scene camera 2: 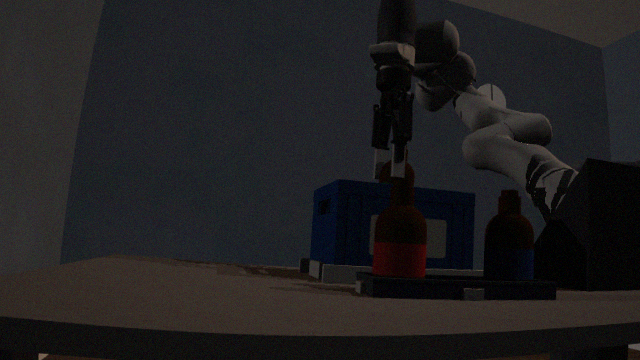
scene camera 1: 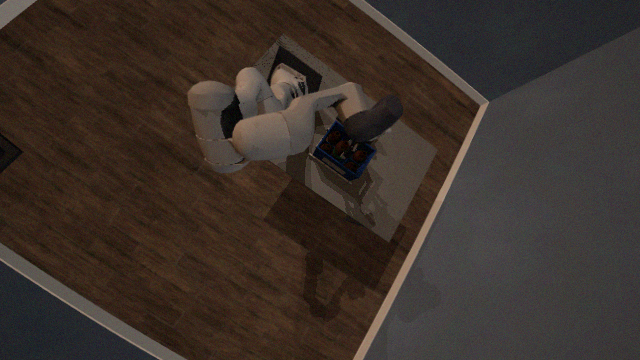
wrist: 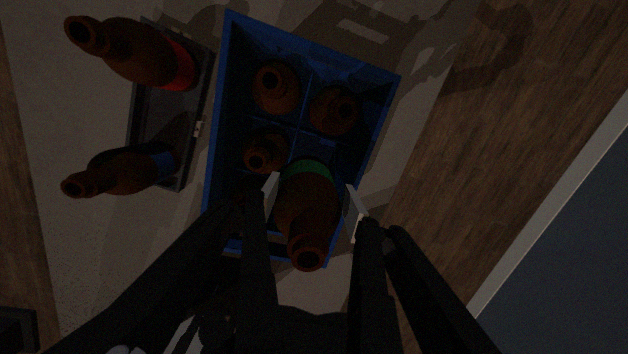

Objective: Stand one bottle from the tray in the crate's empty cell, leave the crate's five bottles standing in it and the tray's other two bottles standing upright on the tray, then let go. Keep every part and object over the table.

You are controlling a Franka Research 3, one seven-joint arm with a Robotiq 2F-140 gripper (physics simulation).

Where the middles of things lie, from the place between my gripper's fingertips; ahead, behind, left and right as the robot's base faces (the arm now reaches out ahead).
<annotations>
My hand is 20 mm past the green-labelled bottle [wrist: 307, 210]. From my hand the other things lie so: red-labelled bottle [scene camera 2: 400, 239] 260 mm to the left, 120 mm below, 70 mm ahead.
</annotations>
